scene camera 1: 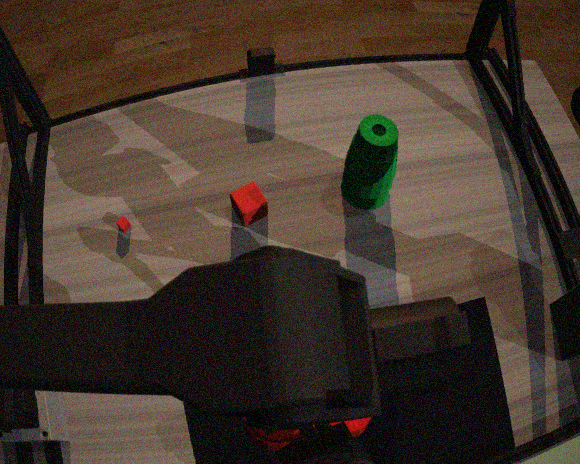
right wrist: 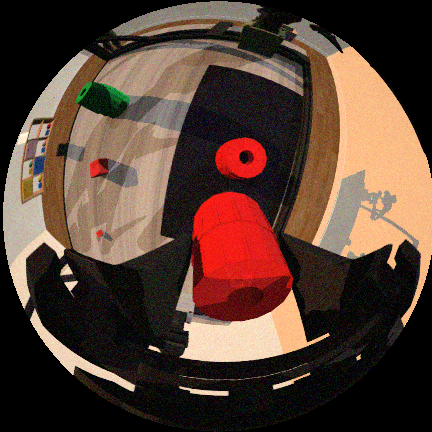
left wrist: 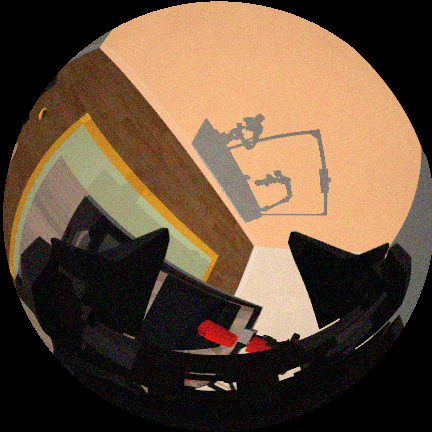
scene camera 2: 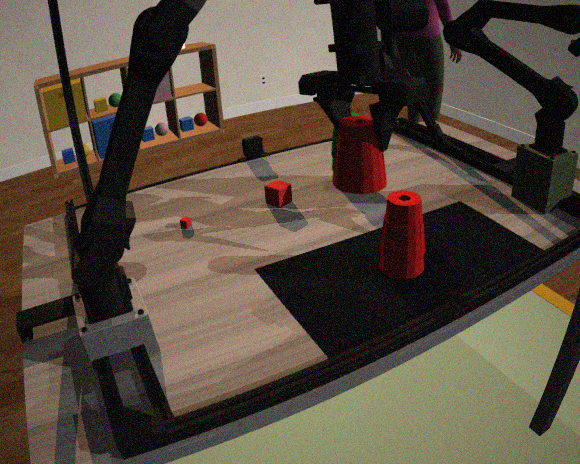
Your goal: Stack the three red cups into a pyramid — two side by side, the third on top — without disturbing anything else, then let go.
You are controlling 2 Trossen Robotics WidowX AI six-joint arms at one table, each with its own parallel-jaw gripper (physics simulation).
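Places are measured from the left arm's base along level axes (x right, y down, z ahead), in millimetres.
Pixels of known places: left gripper, fingertip midpoint: (left wrist: pixel 231 236); right gripper, fingertip midpoint: (right wrist: pixel 236 240) (left wrist: pixel 261 349) (scene camera 2: pixel 365 147); left arm's base, origin of the base link: (scene camera 2: pixel 548 149); right arm's base, origin of the base link: (scene camera 1: pixel 19 406) (right wrist: pixel 175 314) (left wrist: pixel 252 337) (scene camera 2: pixel 107 304).
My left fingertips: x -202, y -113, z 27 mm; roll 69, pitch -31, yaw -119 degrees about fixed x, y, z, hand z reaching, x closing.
Ahead of a thing's pixels: the offset from my left fingertips to its middle. "*": to the spot under its first point. Level surfaces: height alone.
A red cup shape @[dx +161, dy +154, dz +394 mm] (scene camera 2: pixel 402 235) (left wrist: pixel 217 333) (right wrist: pixel 227 155) stands upright, narrow end up, on the black mat @[dy +230 mm] (scene camera 2: pixel 310 290) (right wrist: pixel 200 125). My right gripper (scene camera 2: pixel 361 139) (right wrist: pixel 236 240) is shut on another upright red cup @[dx +164, dy +23, dz +472 mm] (scene camera 2: pixel 359 162) (left wrist: pixel 257 344) (right wrist: pixel 235 250), narrow end up, held in the air apart from the standing one. Both shapes have a seam line; whether cups are nested in them I cannot tell. A third red cup does not show separately. In scene camera 1 the right arm hides most of both. My left gripper (left wrist: pixel 231 236) is open and empty, away from the cups.
A green cup stack @[dx +493, dy +122, dz +297 mm] (scene camera 1: pixel 370 162) (right wrist: pixel 103 100) stands on the table beyond the mat. A larger red cube @[dx +486, dy +211, dz +468 mm] (scene camera 1: pixel 248 202) (scene camera 2: pixel 278 194) (right wrist: pixel 99 168) and a small red cube @[dx +492, dy +223, dz +664 mm] (scene camera 1: pixel 123 223) (scene camera 2: pixel 185 222) lie on the wooden table. A black block @[* dx +749, dy +188, dz +419 mm] (scene camera 1: pixel 261 61) (scene camera 2: pixel 252 147) is at the far edge.
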